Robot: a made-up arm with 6 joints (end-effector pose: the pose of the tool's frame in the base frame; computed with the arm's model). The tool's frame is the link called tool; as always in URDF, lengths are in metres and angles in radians.
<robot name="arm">
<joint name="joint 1" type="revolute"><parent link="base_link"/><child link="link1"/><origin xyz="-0.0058 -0.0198 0.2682" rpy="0 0 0"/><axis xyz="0 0 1"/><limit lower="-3.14" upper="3.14"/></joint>
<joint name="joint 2" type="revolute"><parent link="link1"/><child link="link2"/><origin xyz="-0.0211 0.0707 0.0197" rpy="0 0 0"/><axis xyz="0 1 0"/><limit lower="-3.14" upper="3.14"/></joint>
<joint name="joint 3" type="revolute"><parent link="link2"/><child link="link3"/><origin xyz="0.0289 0.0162 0.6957" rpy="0 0 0"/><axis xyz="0 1 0"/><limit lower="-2.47" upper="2.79"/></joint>
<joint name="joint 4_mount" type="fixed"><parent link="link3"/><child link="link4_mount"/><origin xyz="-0.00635 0.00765 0.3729" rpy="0 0 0"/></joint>
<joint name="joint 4" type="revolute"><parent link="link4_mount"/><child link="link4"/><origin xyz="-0.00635 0.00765 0.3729" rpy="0 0 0"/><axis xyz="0 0 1"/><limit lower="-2.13" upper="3.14"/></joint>
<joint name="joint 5" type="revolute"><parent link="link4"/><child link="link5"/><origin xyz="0.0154 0.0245 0.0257" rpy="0 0 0"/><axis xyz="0 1 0"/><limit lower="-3.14" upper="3.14"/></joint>
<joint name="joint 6" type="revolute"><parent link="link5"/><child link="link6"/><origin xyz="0.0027 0.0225 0.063" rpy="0 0 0"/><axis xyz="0 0 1"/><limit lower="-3.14" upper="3.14"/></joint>
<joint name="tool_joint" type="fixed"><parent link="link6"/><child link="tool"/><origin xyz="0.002 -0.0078 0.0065" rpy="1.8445 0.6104 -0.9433"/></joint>
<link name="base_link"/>
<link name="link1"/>
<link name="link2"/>
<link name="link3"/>
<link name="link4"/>
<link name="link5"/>
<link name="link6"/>
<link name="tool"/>
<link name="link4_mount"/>
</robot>
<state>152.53 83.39 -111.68 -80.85 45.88 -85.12</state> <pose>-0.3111 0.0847 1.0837 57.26 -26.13 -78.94</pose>
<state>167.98 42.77 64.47 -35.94 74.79 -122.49</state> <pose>-1.2061 0.1390 0.4651 38.28 -132.90 93.69</pose>
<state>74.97 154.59 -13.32 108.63 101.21 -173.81</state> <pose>0.0424 0.7922 -0.8873 25.76 22.36 30.11</pose>
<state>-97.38 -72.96 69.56 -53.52 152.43 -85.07</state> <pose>0.1659 0.6298 1.2335 41.70 -60.32 109.78</pose>
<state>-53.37 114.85 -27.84 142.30 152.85 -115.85</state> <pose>0.8492 -1.0100 0.0897 49.09 -30.36 -17.44</pose>
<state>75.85 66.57 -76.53 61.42 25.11 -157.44</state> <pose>-0.0573 0.4529 1.3540 118.24 -62.88 -58.81</pose>
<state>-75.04 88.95 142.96 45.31 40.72 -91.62</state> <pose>0.1696 -0.0006 -0.2426 -28.58 151.91 -41.10</pose>
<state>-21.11 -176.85 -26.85 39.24 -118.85 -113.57</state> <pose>0.2928 -0.0145 -1.0459 43.66 92.04 107.52</pose>
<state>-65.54 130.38 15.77 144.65 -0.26 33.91</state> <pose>0.4851 -0.9009 -0.8520 -100.63 -45.55 -35.29</pose>
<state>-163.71 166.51 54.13 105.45 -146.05 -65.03</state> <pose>0.3160 0.0000 -0.9665 101.27 -42.32 -18.79</pose>
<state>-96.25 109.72 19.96 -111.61 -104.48 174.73</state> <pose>-0.0033 -1.1958 -0.5008 -54.21 -163.93 48.11</pose>
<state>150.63 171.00 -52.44 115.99 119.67 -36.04</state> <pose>-0.7308 0.2125 -0.6847 -129.97 17.85 103.19</pose>
